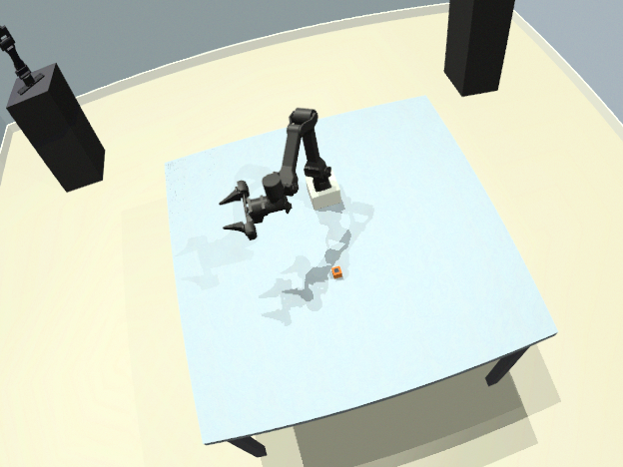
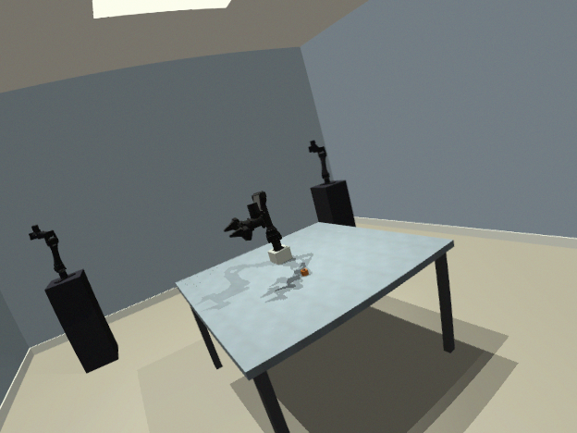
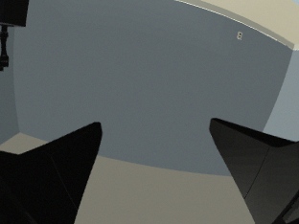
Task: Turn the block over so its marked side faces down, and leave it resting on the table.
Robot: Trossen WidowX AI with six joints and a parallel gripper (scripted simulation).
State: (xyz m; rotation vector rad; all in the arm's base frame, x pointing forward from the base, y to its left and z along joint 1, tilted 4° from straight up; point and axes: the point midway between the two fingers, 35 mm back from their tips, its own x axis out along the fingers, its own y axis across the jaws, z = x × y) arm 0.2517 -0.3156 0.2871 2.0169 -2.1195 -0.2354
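The block is 33 cm to the left of my gripper tip, 33 cm below it and 11 cm ahead of it.
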